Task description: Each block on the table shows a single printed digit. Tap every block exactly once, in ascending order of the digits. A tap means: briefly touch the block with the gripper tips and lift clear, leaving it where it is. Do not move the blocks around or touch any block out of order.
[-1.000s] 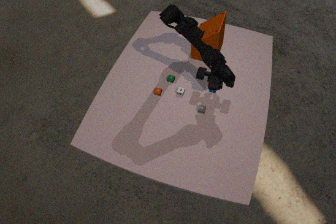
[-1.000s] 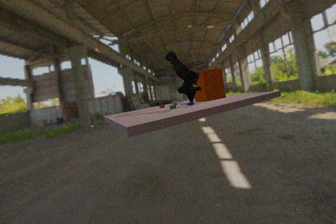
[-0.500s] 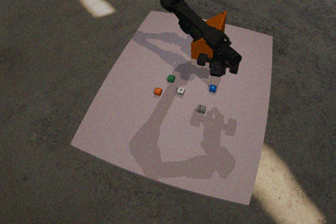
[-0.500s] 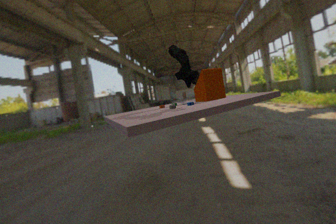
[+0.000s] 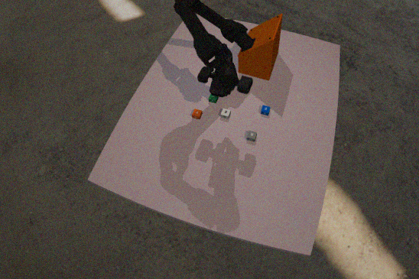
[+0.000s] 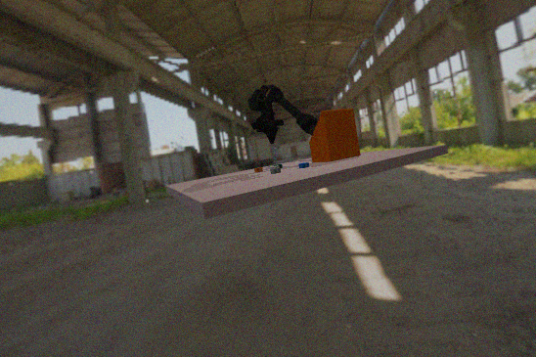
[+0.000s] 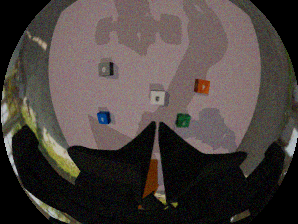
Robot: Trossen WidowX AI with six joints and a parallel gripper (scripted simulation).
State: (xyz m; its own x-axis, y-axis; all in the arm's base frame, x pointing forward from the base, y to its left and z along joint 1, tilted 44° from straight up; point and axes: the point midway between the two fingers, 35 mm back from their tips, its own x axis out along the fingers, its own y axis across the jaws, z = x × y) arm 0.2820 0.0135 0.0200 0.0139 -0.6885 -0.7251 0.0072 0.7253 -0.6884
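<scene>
My gripper tip is now 12 cm above the white block. The rest, counted from my gripper tip: green block (5 cm behind, 8 cm to the right, 12 cm below); then grey block (7 cm ahead, 13 cm to the left, 12 cm below); then orange block (4 cm ahead, 11 cm to the right, 12 cm below).
</scene>
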